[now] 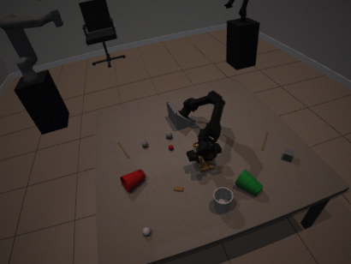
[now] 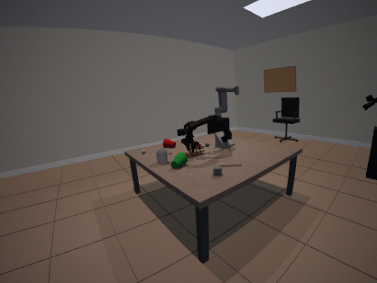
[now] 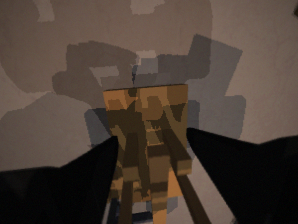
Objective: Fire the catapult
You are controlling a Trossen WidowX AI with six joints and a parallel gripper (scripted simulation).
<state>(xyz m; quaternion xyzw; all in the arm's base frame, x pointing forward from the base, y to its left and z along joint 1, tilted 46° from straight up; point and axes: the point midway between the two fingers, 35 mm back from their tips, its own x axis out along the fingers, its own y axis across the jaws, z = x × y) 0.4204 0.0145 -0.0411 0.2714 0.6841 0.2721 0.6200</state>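
My gripper tip is 210 mm past the red ball, 140 mm to the left of it and 20 mm above it. Round my gripper tip: wooden catapult (60 mm behind, 20 mm to the left, 20 mm above); then white mug (280 mm ahead, 20 mm to the right); then small wood block (100 mm ahead, 190 mm to the right, 30 mm below).
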